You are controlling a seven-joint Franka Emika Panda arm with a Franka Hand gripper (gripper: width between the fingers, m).
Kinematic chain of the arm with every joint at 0, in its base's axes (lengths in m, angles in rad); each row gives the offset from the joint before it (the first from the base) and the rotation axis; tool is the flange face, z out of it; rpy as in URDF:
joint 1: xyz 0 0 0.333 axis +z
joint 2: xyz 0 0 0 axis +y
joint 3: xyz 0 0 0.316 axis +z
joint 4: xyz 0.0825 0 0 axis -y
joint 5: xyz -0.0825 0 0.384 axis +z
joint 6: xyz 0 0 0 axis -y
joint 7: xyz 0.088 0 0 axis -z
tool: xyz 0 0 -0.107 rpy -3.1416 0 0
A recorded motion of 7 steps. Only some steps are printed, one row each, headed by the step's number.
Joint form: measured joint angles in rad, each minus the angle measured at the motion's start. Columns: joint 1, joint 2, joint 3, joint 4, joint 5, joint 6, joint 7.
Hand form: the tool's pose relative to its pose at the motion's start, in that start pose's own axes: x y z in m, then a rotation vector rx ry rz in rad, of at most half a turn. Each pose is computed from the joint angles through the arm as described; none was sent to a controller.
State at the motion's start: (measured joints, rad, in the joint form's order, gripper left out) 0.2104 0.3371 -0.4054 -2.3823 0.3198 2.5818 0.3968
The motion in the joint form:
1: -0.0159 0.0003 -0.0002 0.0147 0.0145 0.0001 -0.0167
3: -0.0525 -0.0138 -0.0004 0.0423 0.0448 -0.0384 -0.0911
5: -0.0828 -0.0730 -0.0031 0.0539 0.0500 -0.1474 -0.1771
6: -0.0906 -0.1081 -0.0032 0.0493 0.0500 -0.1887 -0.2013
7: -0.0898 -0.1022 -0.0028 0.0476 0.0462 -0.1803 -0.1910
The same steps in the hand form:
1: 0.0088 0.0025 -0.0053 0.0173 0.0082 0.0091
3: 0.0235 0.0103 -0.0189 0.0514 -0.0041 -0.0098
5: 0.0258 0.0189 -0.0421 0.0838 -0.0635 -0.0706
6: 0.0226 0.0217 -0.0535 0.1015 -0.0855 -0.0925
7: 0.0227 0.0218 -0.0507 0.0950 -0.0822 -0.0847

